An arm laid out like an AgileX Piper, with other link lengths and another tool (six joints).
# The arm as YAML. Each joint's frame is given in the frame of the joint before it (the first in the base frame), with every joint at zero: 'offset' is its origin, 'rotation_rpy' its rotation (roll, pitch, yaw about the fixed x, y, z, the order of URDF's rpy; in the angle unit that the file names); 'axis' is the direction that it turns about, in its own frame. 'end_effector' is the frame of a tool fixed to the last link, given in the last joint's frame.
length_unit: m
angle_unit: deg
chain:
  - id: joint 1
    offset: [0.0, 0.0, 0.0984]
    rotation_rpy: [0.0, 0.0, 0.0]
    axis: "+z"
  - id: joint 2
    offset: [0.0, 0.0, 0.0]
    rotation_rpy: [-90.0, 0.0, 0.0]
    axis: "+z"
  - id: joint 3
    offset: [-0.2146, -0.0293, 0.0]
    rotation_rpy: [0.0, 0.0, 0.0]
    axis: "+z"
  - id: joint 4
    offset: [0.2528, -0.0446, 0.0]
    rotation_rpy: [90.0, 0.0, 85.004]
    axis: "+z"
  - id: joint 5
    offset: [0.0, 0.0, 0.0]
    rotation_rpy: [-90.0, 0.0, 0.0]
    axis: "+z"
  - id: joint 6
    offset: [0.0, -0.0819, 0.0]
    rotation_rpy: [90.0, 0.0, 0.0]
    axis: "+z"
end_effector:
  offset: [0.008, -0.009, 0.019]
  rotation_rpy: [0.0, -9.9, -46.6]
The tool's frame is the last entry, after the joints.
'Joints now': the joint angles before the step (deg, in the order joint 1, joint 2, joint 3, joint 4, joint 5, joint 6). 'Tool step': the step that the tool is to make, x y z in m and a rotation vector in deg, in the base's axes. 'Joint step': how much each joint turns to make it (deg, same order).
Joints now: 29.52 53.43 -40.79 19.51 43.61 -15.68
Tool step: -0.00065 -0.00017 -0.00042 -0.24 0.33 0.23
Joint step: 0.00 0.00 0.00 0.00 0.46 -0.10
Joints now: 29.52 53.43 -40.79 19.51 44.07 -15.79
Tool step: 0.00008 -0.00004 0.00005 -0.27 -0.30 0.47
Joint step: 0.00 0.00 0.00 0.01 0.02 -0.62
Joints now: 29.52 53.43 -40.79 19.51 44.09 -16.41
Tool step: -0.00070 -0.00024 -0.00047 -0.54 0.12 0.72
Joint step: 0.00 0.00 0.00 0.01 0.57 -0.71
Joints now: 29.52 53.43 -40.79 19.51 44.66 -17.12
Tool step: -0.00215 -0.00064 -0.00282 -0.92 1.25 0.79
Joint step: 0.00 0.10 0.22 0.01 1.41 -0.43
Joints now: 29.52 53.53 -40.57 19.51 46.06 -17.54
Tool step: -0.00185 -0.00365 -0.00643 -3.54 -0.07 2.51
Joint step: 0.00 -0.02 0.93 -1.87 1.38 -2.30
